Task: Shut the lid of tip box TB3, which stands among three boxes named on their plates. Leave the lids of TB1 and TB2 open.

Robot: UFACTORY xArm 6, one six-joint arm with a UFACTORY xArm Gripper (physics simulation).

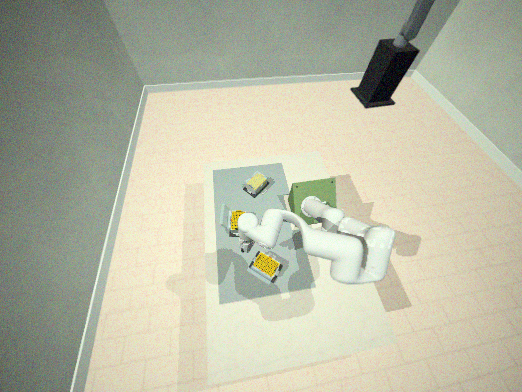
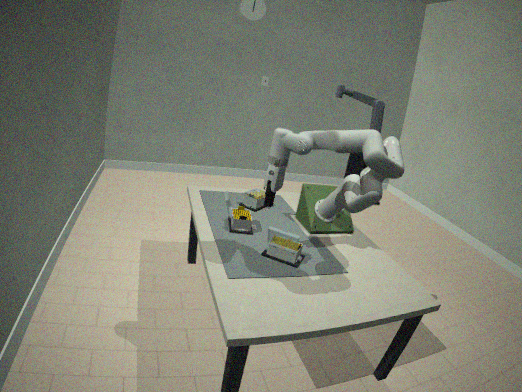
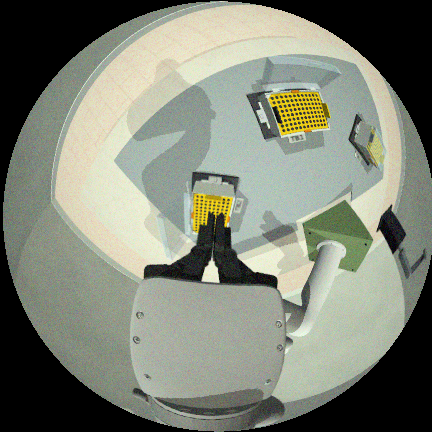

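Pixels of known places: gripper, fingertip midpoint: (image 2: pixel 268 205) (image 3: pixel 214 222); arm's base at its link origin: (image 1: pixel 310 206) (image 2: pixel 325 211) (image 3: pixel 331 248).
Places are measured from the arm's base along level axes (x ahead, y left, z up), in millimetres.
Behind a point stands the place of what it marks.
Note:
Three tip boxes with yellow tip racks stand on the mat. The far box (image 1: pixel 257 183) @(x 272, y -236, z -11 mm) (image 2: pixel 256 201) @(x 294, y -198, z -26 mm) (image 3: pixel 375 150) @(x 281, y -235, z -10 mm) has its clear lid down over the rack. The middle box (image 1: pixel 236 220) @(x 447, y -22, z -31 mm) (image 2: pixel 242 224) (image 3: pixel 300 112) @(x 434, y -15, z -30 mm) has its lid (image 1: pixel 225 219) @(x 506, y -26, z 4 mm) (image 3: pixel 302 72) @(x 505, y -44, z 12 mm) open; its plate (image 3: pixel 296 138) @(x 370, y -2, z -86 mm) seems to read TB1. The near box (image 1: pixel 266 265) @(x 339, y 263, z -31 mm) (image 2: pixel 284 251) (image 3: pixel 212 202) @(x 364, y 230, z -31 mm) has its lid (image 2: pixel 285 234) @(x 393, y 326, z 53 mm) (image 3: pixel 187 207) @(x 391, y 274, z -21 mm) open; its plate (image 3: pixel 239 205) @(x 288, y 206, z -86 mm) is unreadable, as is the far box's. My gripper (image 1: pixel 244 248) @(x 413, y 180, z 103 mm) (image 2: pixel 269 204) @(x 413, y 180, z 103 mm) (image 3: pixel 214 222) @(x 413, y 180, z 103 mm) is shut and empty, above the mat between the middle and near boxes.
The grey-blue mat (image 1: pixel 227 185) @(x 462, y -315, z -88 mm) (image 2: pixel 245 267) @(x 524, y 321, z -88 mm) (image 3: pixel 235 150) @(x 413, y 135, z -88 mm) lies on the pale table (image 1: pixel 300 340) @(x 263, y 615, z -91 mm) (image 2: pixel 320 310) @(x 355, y 605, z -91 mm). My arm's base stands on a green block (image 1: pixel 297 192) @(x 72, y -75, z 64 mm) (image 2: pixel 309 197) @(x 75, y -59, z 49 mm) (image 3: pixel 345 215) @(x 97, y -81, z -30 mm) beside the mat. A black pedestal (image 1: pixel 385 70) stands beyond the table.

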